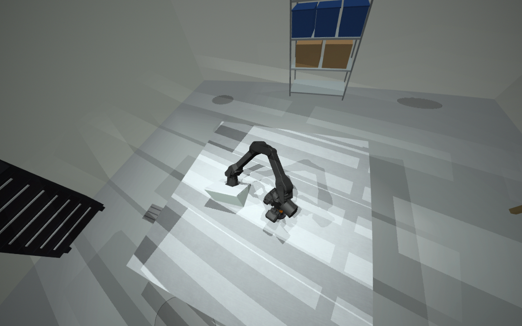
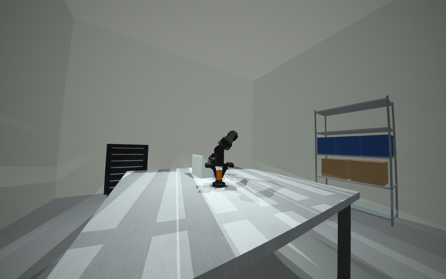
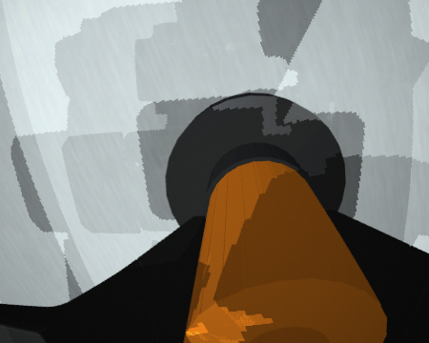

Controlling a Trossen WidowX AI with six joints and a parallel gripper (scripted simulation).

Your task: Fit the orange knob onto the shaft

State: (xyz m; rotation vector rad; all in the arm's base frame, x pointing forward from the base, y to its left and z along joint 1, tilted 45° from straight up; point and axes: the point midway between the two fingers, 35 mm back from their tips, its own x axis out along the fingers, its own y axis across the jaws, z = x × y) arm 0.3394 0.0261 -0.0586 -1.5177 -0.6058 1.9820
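Now: gripper tip 2 cm below the orange knob. Round my gripper tip: dark round pedestal (2 cm below).
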